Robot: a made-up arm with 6 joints. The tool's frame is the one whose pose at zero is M. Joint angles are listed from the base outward.
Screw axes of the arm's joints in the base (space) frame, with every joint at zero. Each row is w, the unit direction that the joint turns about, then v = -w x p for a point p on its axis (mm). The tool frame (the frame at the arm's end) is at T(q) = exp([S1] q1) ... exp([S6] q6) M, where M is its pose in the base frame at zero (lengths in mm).
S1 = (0, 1, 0, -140, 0, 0)
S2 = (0, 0, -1, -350, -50, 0)
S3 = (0, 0, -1, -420, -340, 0)
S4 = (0, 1, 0, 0, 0, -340)
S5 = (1, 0, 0, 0, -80, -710)
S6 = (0, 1, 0, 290, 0, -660)
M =
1 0 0 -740
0 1 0 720
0 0 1 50
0 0 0 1
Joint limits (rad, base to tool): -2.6..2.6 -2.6..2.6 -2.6..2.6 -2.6..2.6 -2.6..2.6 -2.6..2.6
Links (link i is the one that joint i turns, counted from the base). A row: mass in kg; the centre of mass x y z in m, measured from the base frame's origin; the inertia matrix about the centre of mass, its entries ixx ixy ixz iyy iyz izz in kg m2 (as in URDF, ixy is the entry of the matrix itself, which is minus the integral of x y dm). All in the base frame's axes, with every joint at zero. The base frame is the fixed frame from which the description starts. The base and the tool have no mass.
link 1: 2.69; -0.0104 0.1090 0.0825; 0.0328 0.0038 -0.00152 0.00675 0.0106 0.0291
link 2: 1.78; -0.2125 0.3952 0.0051; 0.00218 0.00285 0 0.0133 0 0.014
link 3: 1.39; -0.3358 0.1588 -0.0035; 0.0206 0 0 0.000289 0 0.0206
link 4: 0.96; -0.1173 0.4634 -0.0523; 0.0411 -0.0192 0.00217 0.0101 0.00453 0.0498
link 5: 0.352; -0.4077 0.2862 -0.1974; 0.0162 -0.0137 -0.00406 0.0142 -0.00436 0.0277
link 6: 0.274; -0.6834 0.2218 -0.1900; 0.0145 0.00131 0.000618 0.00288 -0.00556 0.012
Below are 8 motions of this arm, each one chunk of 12 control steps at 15 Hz.
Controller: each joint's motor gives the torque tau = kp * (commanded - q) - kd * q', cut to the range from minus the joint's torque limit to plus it. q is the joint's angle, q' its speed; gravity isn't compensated. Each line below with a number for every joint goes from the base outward.
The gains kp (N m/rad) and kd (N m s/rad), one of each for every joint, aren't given. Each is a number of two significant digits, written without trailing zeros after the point. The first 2 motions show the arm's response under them.
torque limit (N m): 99 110 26 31 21 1.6
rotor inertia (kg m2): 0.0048 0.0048 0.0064 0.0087 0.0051 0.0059
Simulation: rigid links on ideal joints. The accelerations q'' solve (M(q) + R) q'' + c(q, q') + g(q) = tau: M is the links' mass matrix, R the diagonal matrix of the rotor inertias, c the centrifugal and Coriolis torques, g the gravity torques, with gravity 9.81 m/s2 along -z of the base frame. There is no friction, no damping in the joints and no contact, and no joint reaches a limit. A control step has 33 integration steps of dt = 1/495 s. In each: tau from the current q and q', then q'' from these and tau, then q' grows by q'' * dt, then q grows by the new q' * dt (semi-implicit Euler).
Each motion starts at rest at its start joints. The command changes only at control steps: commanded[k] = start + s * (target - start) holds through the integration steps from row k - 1 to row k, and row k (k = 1, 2, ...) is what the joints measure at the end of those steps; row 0 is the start. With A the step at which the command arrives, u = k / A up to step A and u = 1 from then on. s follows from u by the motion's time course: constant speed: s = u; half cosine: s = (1 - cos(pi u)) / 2; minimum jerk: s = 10 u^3 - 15 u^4 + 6 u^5; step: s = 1 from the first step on.
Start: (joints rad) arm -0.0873 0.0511 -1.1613 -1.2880 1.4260 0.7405
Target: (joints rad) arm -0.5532 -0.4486 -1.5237 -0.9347 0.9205 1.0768
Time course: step
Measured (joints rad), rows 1 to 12:
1: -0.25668 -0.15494 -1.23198 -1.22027 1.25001 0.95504
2: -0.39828 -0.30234 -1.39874 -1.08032 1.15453 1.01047
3: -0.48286 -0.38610 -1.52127 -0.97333 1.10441 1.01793
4: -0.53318 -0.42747 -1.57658 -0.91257 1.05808 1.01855
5: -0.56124 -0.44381 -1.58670 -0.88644 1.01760 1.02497
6: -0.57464 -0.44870 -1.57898 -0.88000 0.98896 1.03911
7: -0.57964 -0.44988 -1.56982 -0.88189 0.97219 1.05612
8: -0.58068 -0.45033 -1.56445 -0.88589 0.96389 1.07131
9: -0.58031 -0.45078 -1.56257 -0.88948 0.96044 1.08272
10: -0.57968 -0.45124 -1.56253 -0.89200 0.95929 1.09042
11: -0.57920 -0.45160 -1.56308 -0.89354 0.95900 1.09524
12: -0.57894 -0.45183 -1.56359 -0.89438 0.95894 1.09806
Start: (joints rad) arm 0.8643 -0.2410 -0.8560 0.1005 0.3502 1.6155
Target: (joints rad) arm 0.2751 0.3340 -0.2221 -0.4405 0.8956 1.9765
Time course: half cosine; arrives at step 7
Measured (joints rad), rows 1 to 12:
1: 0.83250 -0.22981 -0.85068 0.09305 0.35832 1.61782
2: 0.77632 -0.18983 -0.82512 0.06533 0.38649 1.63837
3: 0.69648 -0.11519 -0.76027 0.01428 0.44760 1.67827
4: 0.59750 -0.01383 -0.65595 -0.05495 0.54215 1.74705
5: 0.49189 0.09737 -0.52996 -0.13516 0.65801 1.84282
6: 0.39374 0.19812 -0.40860 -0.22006 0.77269 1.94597
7: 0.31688 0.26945 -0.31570 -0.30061 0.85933 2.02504
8: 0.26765 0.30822 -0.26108 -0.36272 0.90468 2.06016
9: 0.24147 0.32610 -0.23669 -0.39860 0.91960 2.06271
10: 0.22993 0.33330 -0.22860 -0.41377 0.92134 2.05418
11: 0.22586 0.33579 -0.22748 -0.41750 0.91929 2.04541
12: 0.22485 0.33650 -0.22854 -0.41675 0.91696 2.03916
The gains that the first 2 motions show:
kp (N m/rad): 240 310 59 69 53 3.3
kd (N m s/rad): 31 34 7.6 10 7.1 0.47
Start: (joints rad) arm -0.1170 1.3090 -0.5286 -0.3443 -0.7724 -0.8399
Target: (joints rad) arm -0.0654 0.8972 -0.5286 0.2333 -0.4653 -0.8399
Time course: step
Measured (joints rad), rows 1 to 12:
1: -0.11476 1.13907 -0.46080 -0.14531 -0.65363 -0.83997
2: -0.09830 1.01947 -0.49222 0.00888 -0.55599 -0.87108
3: -0.09339 0.95463 -0.52921 0.10284 -0.49590 -0.89785
4: -0.09285 0.92246 -0.54506 0.15893 -0.46045 -0.91035
5: -0.09343 0.90752 -0.54510 0.19235 -0.43999 -0.91269
6: -0.09418 0.90091 -0.53892 0.21228 -0.42814 -0.91072
7: -0.09487 0.89803 -0.53235 0.22420 -0.42118 -0.90802
8: -0.09545 0.89673 -0.52752 0.23137 -0.41707 -0.90599
9: -0.09588 0.89608 -0.52460 0.23573 -0.41466 -0.90480
10: -0.09620 0.89572 -0.52305 0.23839 -0.41324 -0.90424
11: -0.09642 0.89551 -0.52231 0.24002 -0.41243 -0.90405
12: -0.09656 0.89538 -0.52199 0.24103 -0.41196 -0.90402

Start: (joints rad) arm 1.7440 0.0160 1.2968 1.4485 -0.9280 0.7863
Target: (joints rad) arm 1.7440 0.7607 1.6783 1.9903 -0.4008 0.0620
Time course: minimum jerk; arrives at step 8
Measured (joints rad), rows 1 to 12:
1: 1.73692 0.02309 1.28759 1.44811 -0.93932 0.76819
2: 1.72941 0.05139 1.27984 1.46784 -0.93961 0.72936
3: 1.72614 0.12146 1.29073 1.51747 -0.91117 0.66093
4: 1.72590 0.23715 1.33434 1.59795 -0.84755 0.55848
5: 1.72602 0.38323 1.41219 1.69774 -0.75322 0.43476
6: 1.72335 0.53261 1.51262 1.79608 -0.64239 0.31307
7: 1.71716 0.65677 1.61588 1.87258 -0.53576 0.21619
8: 1.71102 0.73846 1.69986 1.91930 -0.45254 0.15457
9: 1.70866 0.78229 1.74926 1.94596 -0.39952 0.11954
10: 1.70911 0.80145 1.76811 1.96289 -0.37194 0.09931
11: 1.71046 0.80757 1.76906 1.97492 -0.36086 0.08739
12: 1.71177 0.80817 1.76294 1.98367 -0.35825 0.08049

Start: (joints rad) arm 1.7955 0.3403 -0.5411 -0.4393 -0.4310 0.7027
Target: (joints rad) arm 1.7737 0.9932 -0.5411 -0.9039 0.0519 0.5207
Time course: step
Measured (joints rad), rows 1 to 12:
1: 1.79418 0.62167 -0.60268 -0.58944 -0.29200 0.59609
2: 1.77011 0.81143 -0.57649 -0.70795 -0.12993 0.58299
3: 1.75512 0.91040 -0.57404 -0.78540 -0.02849 0.59866
4: 1.74702 0.96028 -0.58835 -0.83604 0.02901 0.60926
5: 1.74314 0.98562 -0.60273 -0.86807 0.06037 0.61187
6: 1.74171 0.99875 -0.61189 -0.88741 0.07664 0.61003
7: 1.74153 1.00569 -0.61645 -0.89865 0.08451 0.60660
8: 1.74187 1.00941 -0.61825 -0.90503 0.08800 0.60312
9: 1.74233 1.01141 -0.61873 -0.90861 0.08941 0.60023
10: 1.74273 1.01249 -0.61874 -0.91063 0.08990 0.59808
11: 1.74304 1.01307 -0.61863 -0.91180 0.09004 0.59659
12: 1.74324 1.01338 -0.61853 -0.91249 0.09007 0.59561

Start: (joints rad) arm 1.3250 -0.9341 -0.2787 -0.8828 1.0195 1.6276
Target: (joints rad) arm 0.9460 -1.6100 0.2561 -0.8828 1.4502 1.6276
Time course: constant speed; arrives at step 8
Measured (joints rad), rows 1 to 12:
1: 1.29419 -0.97842 -0.24332 -0.88395 1.03705 1.62652
2: 1.24974 -1.04286 -0.18623 -0.88068 1.05711 1.61329
3: 1.20250 -1.11723 -0.12129 -0.87634 1.08733 1.59989
4: 1.15501 -1.19694 -0.05492 -0.87250 1.12660 1.59038
5: 1.10790 -1.27943 0.01128 -0.86924 1.17205 1.58425
6: 1.06123 -1.36326 0.07730 -0.86632 1.22116 1.58015
7: 1.01495 -1.44766 0.14333 -0.86355 1.27226 1.57707
8: 0.96901 -1.53222 0.20946 -0.86086 1.32442 1.57446
9: 0.93929 -1.58008 0.24843 -0.85614 1.35153 1.56456
10: 0.92324 -1.60467 0.27190 -0.85338 1.36880 1.55914
11: 0.91507 -1.61713 0.28571 -0.85263 1.38083 1.55879
12: 0.91104 -1.62346 0.29349 -0.85276 1.38920 1.56066

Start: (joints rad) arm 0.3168 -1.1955 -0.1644 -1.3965 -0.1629 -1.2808
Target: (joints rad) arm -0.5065 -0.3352 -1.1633 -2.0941 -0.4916 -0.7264
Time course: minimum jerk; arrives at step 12
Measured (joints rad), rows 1 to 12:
1: 0.30470 -1.19698 -0.16461 -1.38987 -0.15977 -1.28730
2: 0.28587 -1.18620 -0.17599 -1.39247 -0.16240 -1.28635
3: 0.25267 -1.15278 -0.20880 -1.41139 -0.17382 -1.26886
4: 0.19779 -1.09167 -0.27030 -1.45091 -0.19599 -1.23343
5: 0.11960 -1.00334 -0.36213 -1.51195 -0.22881 -1.18161
6: 0.02177 -0.89364 -0.47987 -1.59141 -0.27019 -1.11723
7: -0.08805 -0.77256 -0.61395 -1.68274 -0.31649 -1.04595
8: -0.19982 -0.65236 -0.75150 -1.77731 -0.36317 -0.97446
9: -0.30280 -0.54517 -0.87871 -1.86610 -0.40573 -0.90936
10: -0.38751 -0.46054 -0.98369 -1.94127 -0.44057 -0.85575
11: -0.44807 -0.40313 -1.05931 -1.99781 -0.46596 -0.81584
12: -0.48486 -0.37046 -1.10594 -2.03539 -0.48299 -0.78779

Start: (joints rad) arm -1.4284 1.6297 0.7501 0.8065 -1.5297 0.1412
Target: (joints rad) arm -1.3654 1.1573 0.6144 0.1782 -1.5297 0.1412
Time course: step
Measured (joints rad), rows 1 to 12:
1: -1.41138 1.42697 0.77613 0.63186 -1.53859 0.19404
2: -1.36902 1.27500 0.69920 0.44788 -1.53548 0.17110
3: -1.35093 1.19501 0.64410 0.33283 -1.51865 0.13529
4: -1.34635 1.15616 0.62042 0.26798 -1.49791 0.12061
5: -1.34573 1.13817 0.61468 0.23213 -1.48449 0.12132
6: -1.34574 1.13027 0.61662 0.21214 -1.47843 0.12795
7: -1.34575 1.12697 0.62059 0.20090 -1.47657 0.13529
8: -1.34573 1.12560 0.62412 0.19457 -1.47642 0.14133
9: -1.34573 1.12500 0.62652 0.19099 -1.47675 0.14566
10: -1.34575 1.12469 0.62791 0.18895 -1.47708 0.14852
11: -1.34579 1.12451 0.62863 0.18779 -1.47729 0.15030
12: -1.34582 1.12439 0.62896 0.18712 -1.47741 0.15136

